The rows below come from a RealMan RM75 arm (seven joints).
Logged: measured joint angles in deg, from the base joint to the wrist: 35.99 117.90 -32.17 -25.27 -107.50 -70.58 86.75; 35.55 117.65 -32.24 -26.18 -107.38 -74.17 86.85; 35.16 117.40 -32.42 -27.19 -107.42 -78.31 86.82; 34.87 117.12 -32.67 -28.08 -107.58 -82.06 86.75; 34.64 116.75 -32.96 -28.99 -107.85 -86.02 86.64; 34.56 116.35 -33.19 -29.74 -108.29 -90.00 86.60; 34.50 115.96 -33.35 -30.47 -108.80 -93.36 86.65; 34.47 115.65 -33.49 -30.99 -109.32 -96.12 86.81
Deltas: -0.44 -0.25 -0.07 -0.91 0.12 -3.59 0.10; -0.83 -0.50 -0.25 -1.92 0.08 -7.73 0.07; -1.12 -0.78 -0.50 -2.81 -0.08 -11.48 0.00; -1.35 -1.15 -0.79 -3.72 -0.35 -15.44 -0.11; -1.43 -1.55 -1.02 -4.47 -0.79 -19.42 -0.15; -1.49 -1.94 -1.18 -5.20 -1.30 -22.78 -0.10; -1.52 -2.25 -1.32 -5.72 -1.82 -25.54 0.06
